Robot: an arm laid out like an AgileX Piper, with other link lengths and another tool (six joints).
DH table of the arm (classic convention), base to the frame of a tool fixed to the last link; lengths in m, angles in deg. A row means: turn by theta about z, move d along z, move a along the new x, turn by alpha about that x. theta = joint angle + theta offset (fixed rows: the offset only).
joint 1: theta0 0  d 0.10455  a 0  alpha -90
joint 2: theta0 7.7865  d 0  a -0.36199  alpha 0
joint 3: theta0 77.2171  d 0  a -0.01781  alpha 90
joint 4: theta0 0  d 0.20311  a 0  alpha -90
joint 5: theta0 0  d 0  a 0  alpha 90
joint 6: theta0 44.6  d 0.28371  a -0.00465  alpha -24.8
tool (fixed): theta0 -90  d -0.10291  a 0  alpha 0
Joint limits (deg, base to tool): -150..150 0..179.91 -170..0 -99.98..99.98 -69.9..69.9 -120..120
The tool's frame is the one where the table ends.
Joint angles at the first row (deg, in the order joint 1, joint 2, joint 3, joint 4, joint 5, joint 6):
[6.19 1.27 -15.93 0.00 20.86 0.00]
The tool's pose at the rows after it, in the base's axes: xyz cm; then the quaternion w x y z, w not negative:
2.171 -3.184 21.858 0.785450 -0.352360 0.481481 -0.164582
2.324 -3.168 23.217 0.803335 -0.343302 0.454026 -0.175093
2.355 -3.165 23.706 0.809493 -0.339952 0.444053 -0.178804
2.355 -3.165 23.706 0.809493 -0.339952 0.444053 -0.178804
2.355 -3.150 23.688 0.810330 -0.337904 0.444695 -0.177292
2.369 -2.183 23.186 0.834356 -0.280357 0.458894 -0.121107
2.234 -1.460 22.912 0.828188 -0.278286 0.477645 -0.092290
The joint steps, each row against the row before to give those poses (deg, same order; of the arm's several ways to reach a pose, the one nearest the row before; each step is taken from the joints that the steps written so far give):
[0.00 0.10 0.00 0.00 -0.90 0.00]
[0.00 0.00 0.00 0.00 -4.07 0.00]
[0.00 0.00 0.00 -0.01 -1.46 0.01]
[0.00 0.00 0.00 0.00 0.00 0.00]
[0.00 0.00 0.00 0.00 0.00 0.31]
[0.00 0.03 0.00 5.51 0.00 4.33]
[0.00 0.81 -1.56 4.79 3.67 -2.25]

